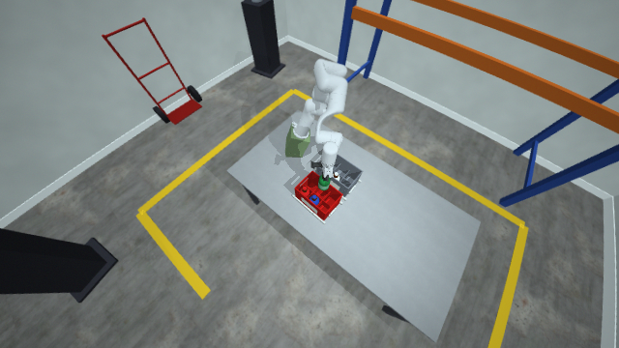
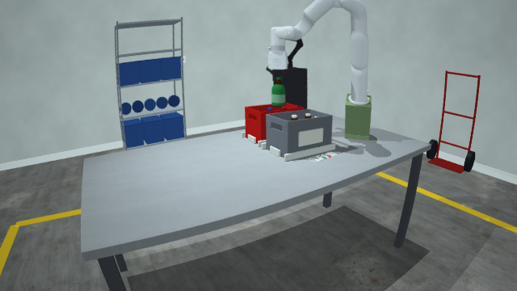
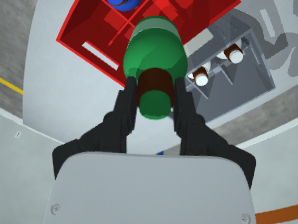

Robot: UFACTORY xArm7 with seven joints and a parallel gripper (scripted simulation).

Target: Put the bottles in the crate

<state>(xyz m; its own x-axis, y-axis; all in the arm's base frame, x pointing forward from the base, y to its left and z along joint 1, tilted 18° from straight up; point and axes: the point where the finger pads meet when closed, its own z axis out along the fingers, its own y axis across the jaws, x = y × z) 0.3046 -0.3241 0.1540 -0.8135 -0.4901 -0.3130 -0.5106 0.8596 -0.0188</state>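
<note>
Now: the green-labelled bottle 70 mm below my hand. From my hand the other things lie so: red crate 10 mm behind, 50 mm to the right, 250 mm below; red bottle 110 mm behind, 70 mm to the right, 250 mm below; blue-capped bottle 20 mm behind, 90 mm to the right, 250 mm below.
</note>
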